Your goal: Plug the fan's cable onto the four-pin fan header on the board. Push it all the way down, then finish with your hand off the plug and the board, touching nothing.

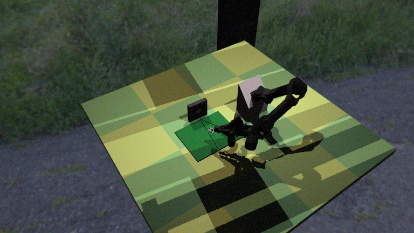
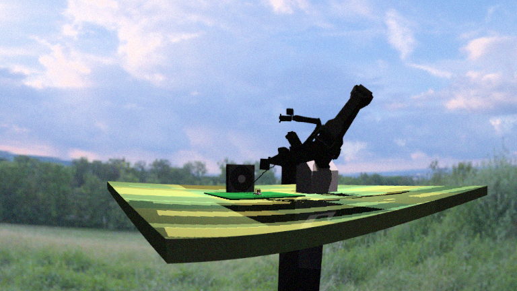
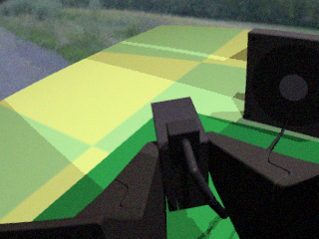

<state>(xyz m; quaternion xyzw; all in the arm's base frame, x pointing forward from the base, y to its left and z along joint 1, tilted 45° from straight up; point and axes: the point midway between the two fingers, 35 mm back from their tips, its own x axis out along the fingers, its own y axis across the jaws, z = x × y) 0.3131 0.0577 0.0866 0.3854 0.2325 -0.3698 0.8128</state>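
Right now my gripper tip is 8 cm to the left of the green board and 14 cm above it. The rest, counted from my gripper tip: black plug 1 cm below; black fan 3 cm behind, 23 cm to the right, 7 cm below.
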